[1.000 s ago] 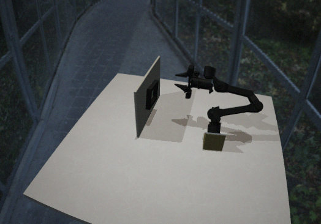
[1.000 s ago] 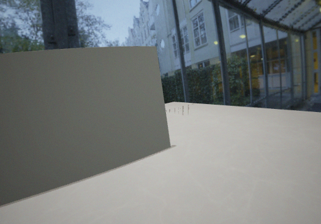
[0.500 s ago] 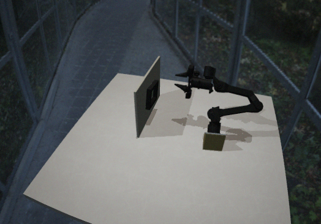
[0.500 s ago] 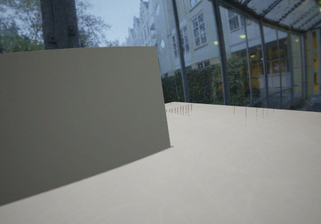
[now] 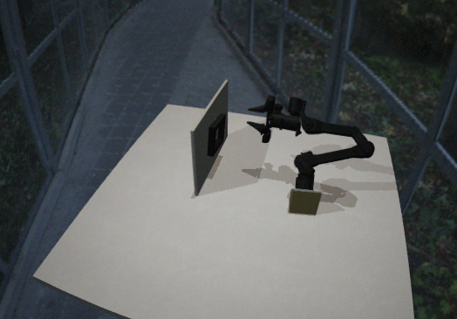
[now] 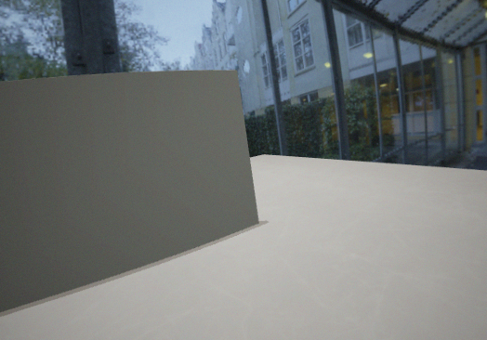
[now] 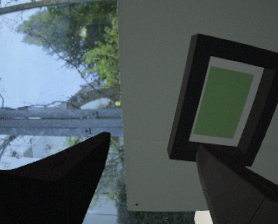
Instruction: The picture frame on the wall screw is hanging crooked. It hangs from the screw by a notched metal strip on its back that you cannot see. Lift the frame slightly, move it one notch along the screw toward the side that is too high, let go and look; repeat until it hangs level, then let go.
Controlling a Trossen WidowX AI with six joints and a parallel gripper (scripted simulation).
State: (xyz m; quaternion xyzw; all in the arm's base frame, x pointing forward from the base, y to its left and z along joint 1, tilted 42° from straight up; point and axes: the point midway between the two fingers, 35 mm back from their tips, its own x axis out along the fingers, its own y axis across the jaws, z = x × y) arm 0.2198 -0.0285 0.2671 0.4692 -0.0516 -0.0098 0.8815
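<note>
Right now the picture frame is 13 cm ahead of my gripper tip and 10 cm below it. Round my gripper tip: wall panel 14 cm ahead, 1 cm to the right, 11 cm below.
</note>
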